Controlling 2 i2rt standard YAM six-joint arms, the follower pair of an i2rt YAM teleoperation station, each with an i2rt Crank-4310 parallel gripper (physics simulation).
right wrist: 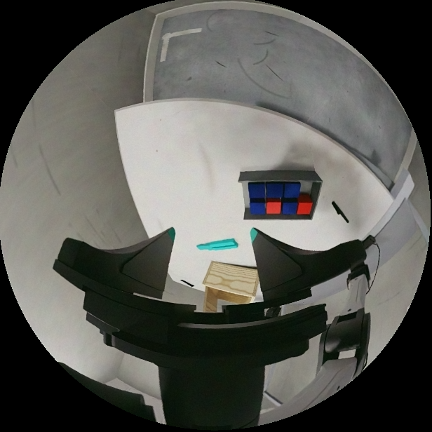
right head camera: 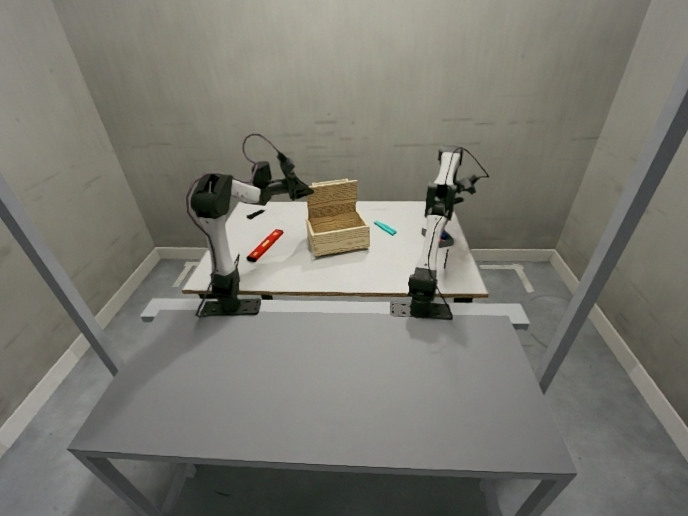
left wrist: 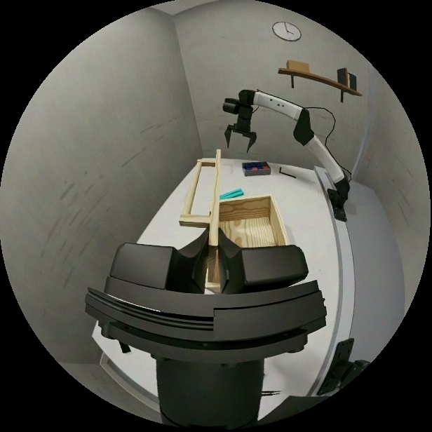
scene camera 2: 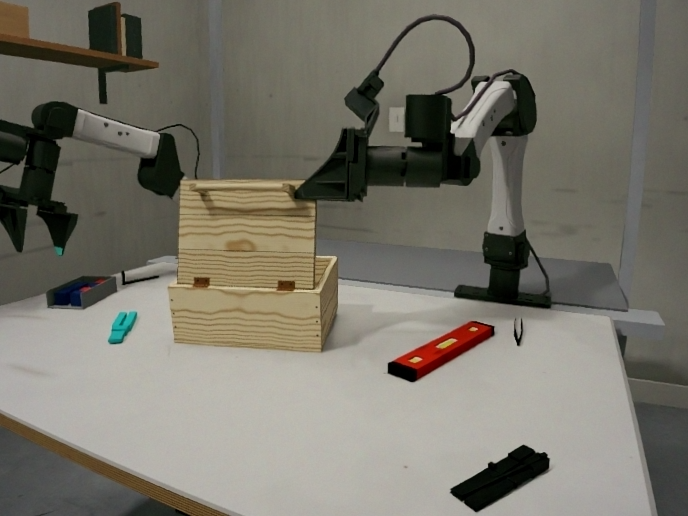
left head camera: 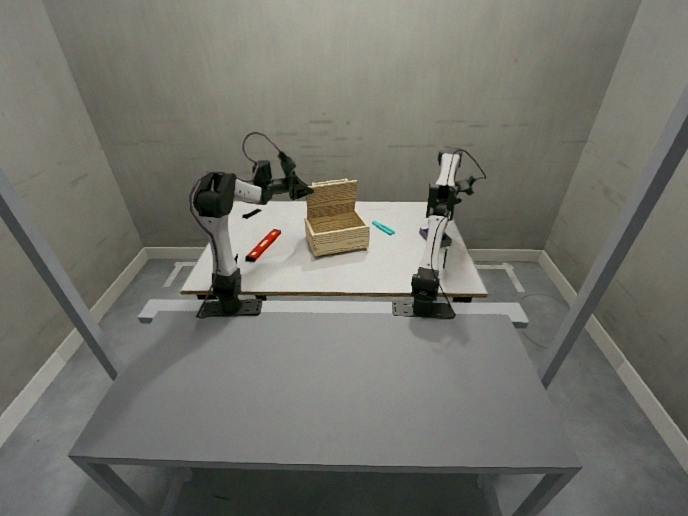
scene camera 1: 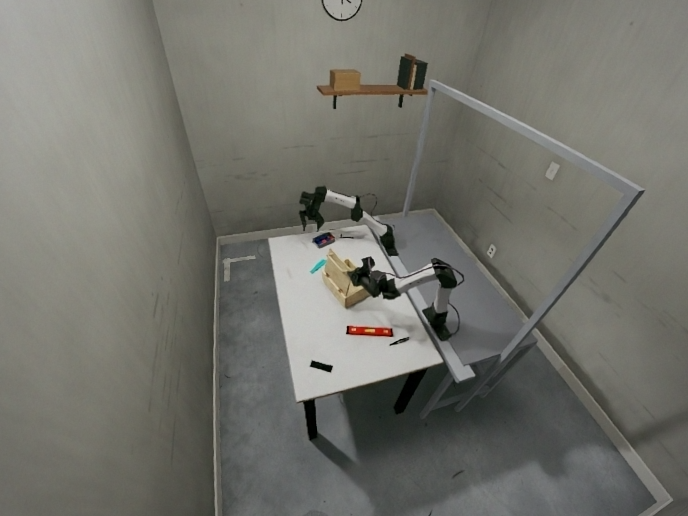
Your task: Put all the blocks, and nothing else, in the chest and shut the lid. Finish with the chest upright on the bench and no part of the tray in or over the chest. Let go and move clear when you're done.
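Frame: origin at the left arm's base, x ahead, y left, z up, level; millimetres.
Seen in the pictures: left gripper, fingertip midpoint: (right head camera: 314,191) (scene camera 2: 295,195) (left head camera: 313,190) (scene camera 1: 348,272); right gripper, fingertip midpoint: (scene camera 2: 40,254) (scene camera 1: 310,231); left arm's base at its link origin: (right head camera: 231,308) (scene camera 2: 502,298) (left head camera: 232,309) (scene camera 1: 436,323); right arm's base at its link origin: (right head camera: 419,311) (left head camera: 421,311) (scene camera 1: 388,246).
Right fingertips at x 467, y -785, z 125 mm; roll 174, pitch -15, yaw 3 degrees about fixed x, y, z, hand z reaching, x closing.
Observation:
Offsets run from my right fingertips to a thing's top centre. "*": to the spot under its first point.
The wooden chest {92 mm back, 423 mm left, 3 mm down} (left head camera: 341,242) (right head camera: 340,241) (scene camera 2: 244,319) stands upright on the bench, its lid {30 mm back, 438 mm left, 138 mm up} (left head camera: 332,199) (scene camera 2: 244,233) (left wrist: 216,195) raised nearly vertical. The part of its inside that shows in the left wrist view is bare wood. My left gripper (scene camera 2: 302,194) (left wrist: 213,229) is shut on the lid's edge near the top corner. My right gripper (scene camera 2: 40,252) (left wrist: 237,149) (right wrist: 212,229) is open and empty, above the bench near the tray. The grey tray (right wrist: 280,176) holds several blue blocks (right wrist: 257,190) and two red blocks (right wrist: 273,206), in two rows.
A cyan tool {11 mm ahead, 210 mm left, 100 mm down} (scene camera 2: 123,326) (right wrist: 217,245) lies between chest and tray. A black hex key {* 211 mm back, 13 mm right, 93 mm down} (scene camera 2: 123,276) (right wrist: 340,211) lies beside the tray. A red level {104 mm back, 728 mm left, 96 mm down} (left head camera: 263,245) (scene camera 2: 441,351), tweezers {227 mm back, 828 mm left, 102 mm down} (scene camera 2: 517,332) and a black tool {177 mm ahead, 829 mm left, 96 mm down} (scene camera 2: 500,477) lie on the chest's other side.

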